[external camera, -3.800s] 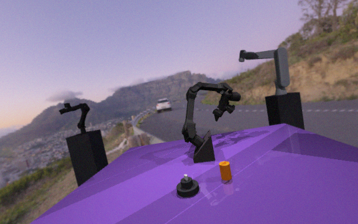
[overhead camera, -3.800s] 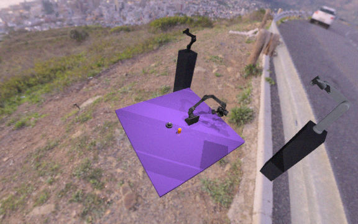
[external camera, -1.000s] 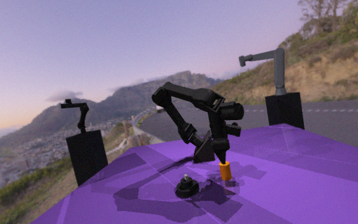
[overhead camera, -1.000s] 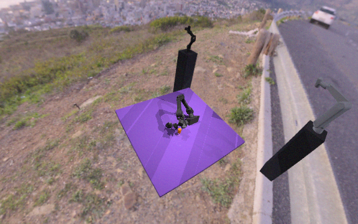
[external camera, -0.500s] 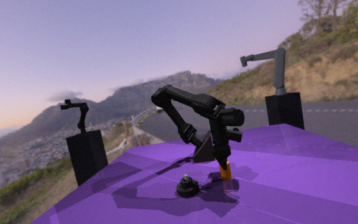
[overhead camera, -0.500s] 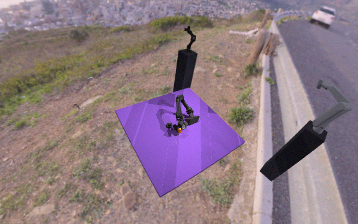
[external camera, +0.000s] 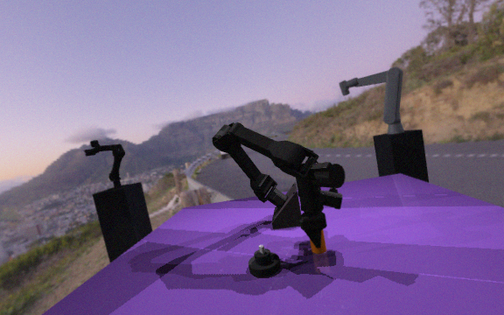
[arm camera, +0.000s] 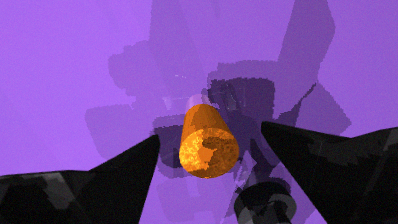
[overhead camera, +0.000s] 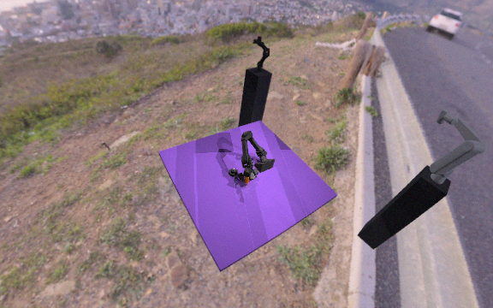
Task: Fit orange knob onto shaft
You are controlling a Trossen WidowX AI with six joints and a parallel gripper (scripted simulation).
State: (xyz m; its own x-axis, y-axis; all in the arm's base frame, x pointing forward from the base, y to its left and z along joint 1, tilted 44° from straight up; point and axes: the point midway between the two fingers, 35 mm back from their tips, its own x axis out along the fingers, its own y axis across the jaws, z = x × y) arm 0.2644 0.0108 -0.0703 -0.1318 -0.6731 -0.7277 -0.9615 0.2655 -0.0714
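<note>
Now: gripper tip 1 cm below the orange knob and 1 cm past it. Round my gripper tip: round pedestal 16 cm to the right, 3 cm ahead.
</note>
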